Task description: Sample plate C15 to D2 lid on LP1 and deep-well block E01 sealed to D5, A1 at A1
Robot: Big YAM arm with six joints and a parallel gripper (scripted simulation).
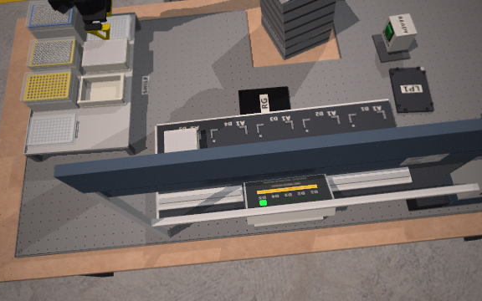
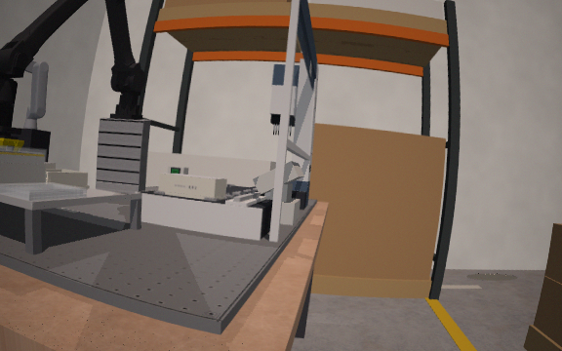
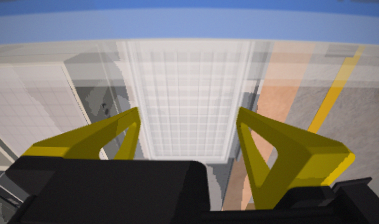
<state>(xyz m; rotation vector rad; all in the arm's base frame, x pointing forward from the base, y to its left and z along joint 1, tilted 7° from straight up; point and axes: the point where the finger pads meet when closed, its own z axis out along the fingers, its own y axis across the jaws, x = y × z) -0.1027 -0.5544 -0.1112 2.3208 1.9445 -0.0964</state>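
The clear plate lid is 1 cm below my hand. Round my hand: sample plate C15: 1 cm below; then shelf: 15 cm ahead, 9 cm to the right, 2 cm below; then shelf label: 18 cm ahead, 7 cm to the left, 8 cm below.
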